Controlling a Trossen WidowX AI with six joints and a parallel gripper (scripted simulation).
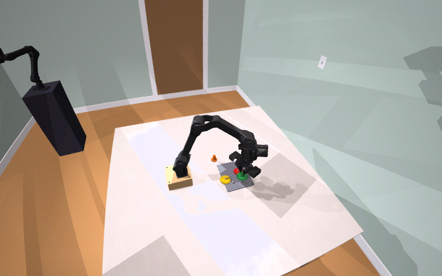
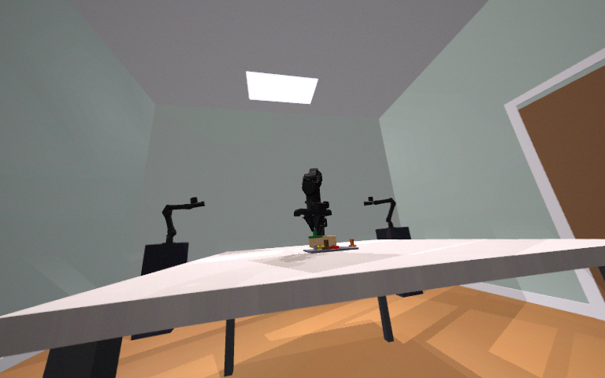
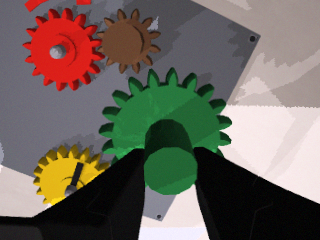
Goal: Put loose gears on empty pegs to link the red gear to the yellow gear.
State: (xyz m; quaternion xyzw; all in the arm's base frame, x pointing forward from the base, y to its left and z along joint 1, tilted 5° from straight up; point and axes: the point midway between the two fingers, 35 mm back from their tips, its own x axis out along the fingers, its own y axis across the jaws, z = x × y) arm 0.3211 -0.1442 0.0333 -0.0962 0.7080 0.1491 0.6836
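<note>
The brown gear lies 3 cm ahead of my gripper tip, 4 cm to the left of it and 6 cm below it. From my gripper tip the other things lie so: red gear 2 cm ahead, 7 cm to the left, 7 cm below; green gear 1 cm below; grey board 1 cm behind, 6 cm to the left, 8 cm below.
</note>
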